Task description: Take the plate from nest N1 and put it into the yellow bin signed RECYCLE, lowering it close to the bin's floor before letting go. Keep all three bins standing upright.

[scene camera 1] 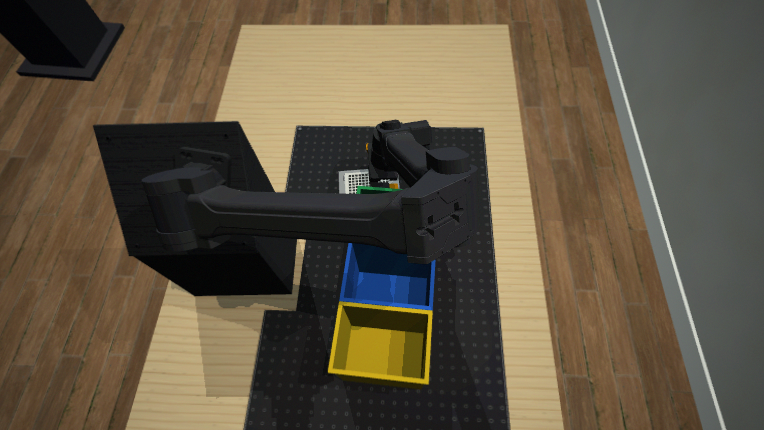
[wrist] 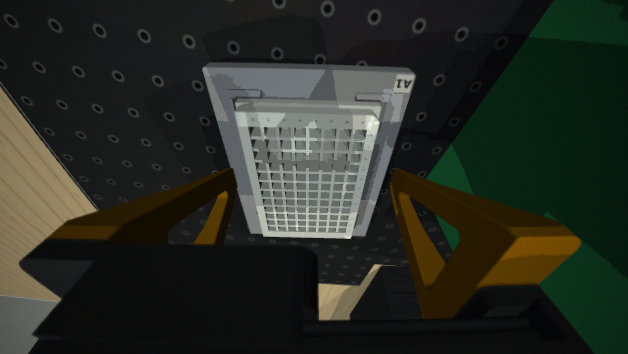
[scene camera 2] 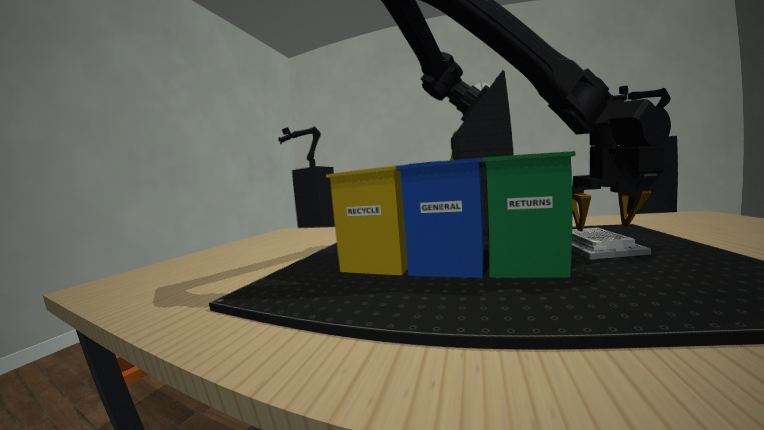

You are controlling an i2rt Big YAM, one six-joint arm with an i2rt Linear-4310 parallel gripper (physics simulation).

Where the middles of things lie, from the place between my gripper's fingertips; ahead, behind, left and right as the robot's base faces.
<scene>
I see the white gridded plate (scene camera 2: 595,238) 30 mm behind my hand and 20 mm below it. The rest, counted from my hand: grey nest (scene camera 2: 578,248) 40 mm below, 30 mm behind; then green returns bin (scene camera 2: 529,196) 160 mm to the right, 60 mm ahead, 50 mm above; then blue general bin (scene camera 2: 442,201) 290 mm to the right, 60 mm ahead, 50 mm above.
</scene>
